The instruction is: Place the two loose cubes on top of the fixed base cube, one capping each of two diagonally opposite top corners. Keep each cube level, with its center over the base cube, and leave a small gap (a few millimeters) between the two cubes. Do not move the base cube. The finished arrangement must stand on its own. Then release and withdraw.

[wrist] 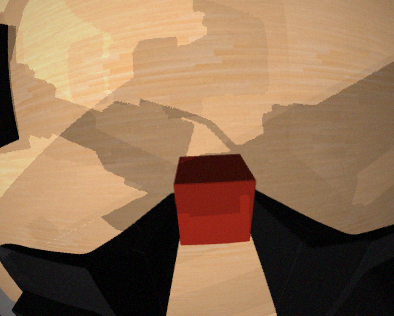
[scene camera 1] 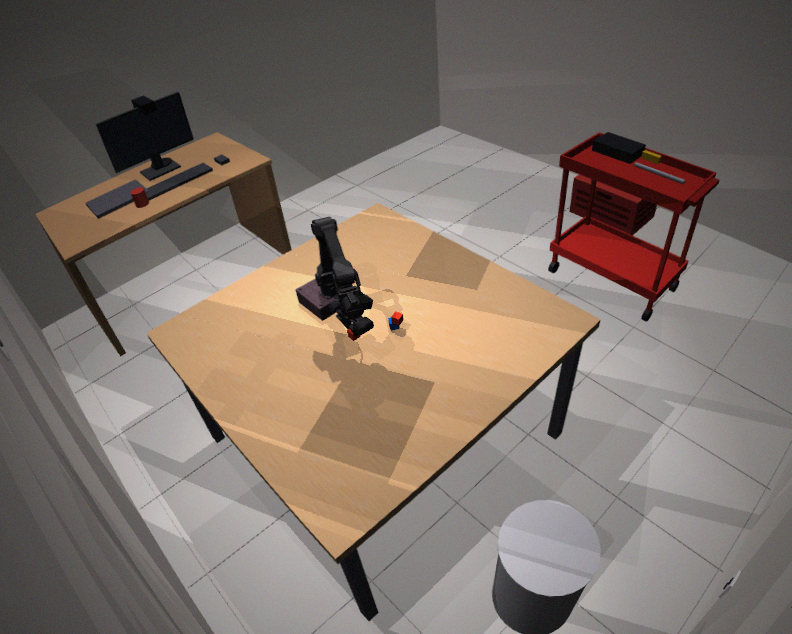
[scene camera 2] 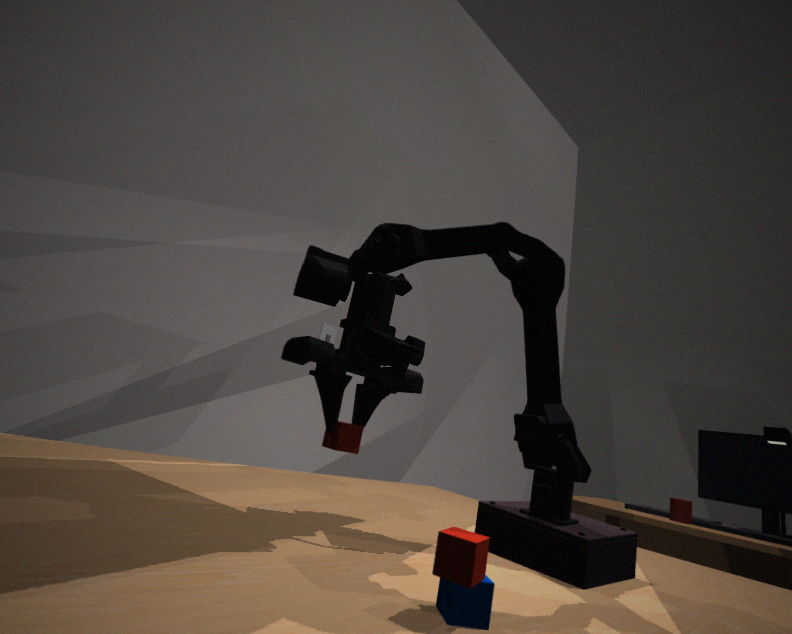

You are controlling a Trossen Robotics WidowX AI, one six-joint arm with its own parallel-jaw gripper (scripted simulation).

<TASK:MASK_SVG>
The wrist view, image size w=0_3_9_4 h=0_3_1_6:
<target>my gripper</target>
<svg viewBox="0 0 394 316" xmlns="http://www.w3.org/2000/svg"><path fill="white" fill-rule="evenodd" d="M175 193L168 194L155 208L152 207L150 212L142 215L136 223L133 222L131 227L127 227L115 238L107 240L107 243L101 244L101 247L89 253L56 253L51 250L49 252L26 248L19 244L0 245L0 263L22 291L19 300L11 309L12 313L16 316L166 316L181 239L178 233ZM254 189L251 235L277 316L394 316L394 224L362 234L342 233L328 227L327 224L315 222L307 215L295 212L288 205Z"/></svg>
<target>red cube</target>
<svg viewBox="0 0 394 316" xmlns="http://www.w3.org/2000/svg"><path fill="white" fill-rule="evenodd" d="M241 154L180 157L180 160L178 160L173 190L175 190L178 233L180 233L181 245L228 244L249 242L251 240L254 189L256 189L257 179L249 172L247 163L244 162Z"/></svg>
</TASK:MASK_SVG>
